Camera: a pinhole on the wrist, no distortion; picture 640 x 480 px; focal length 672.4 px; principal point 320.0 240.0 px. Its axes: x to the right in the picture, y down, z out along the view. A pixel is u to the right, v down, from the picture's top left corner.
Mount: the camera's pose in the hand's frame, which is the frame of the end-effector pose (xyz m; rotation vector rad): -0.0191 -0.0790 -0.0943 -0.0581 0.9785 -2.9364
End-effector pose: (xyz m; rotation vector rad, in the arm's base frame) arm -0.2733 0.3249 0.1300 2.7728 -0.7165 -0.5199
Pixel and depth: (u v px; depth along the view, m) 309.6 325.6 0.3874
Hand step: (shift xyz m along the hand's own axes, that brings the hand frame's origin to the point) 0.0078 -0.3499 0.1857
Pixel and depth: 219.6 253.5 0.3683
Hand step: 0.0545 -0.3023 0.1946
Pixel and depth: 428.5 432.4 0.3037
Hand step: -0.0501 -0.3329 0.0974
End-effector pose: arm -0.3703 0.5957 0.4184 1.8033 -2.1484 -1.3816
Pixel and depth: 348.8 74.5 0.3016
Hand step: -0.0192 -0.2009 0.1917
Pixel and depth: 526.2 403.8 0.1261
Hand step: -0.0504 -0.1812 -0.0111
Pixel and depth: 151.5 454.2 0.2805
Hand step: 0.0679 -0.3144 0.0749
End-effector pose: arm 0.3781 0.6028 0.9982 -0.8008 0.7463 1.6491
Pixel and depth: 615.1 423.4 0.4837
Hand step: -0.2026 -0.4857 0.2177
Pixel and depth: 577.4 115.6 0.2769
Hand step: -0.1127 -0.2096 0.1601
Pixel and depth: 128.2 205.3 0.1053
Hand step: 0.0160 -0.1360 -0.0075
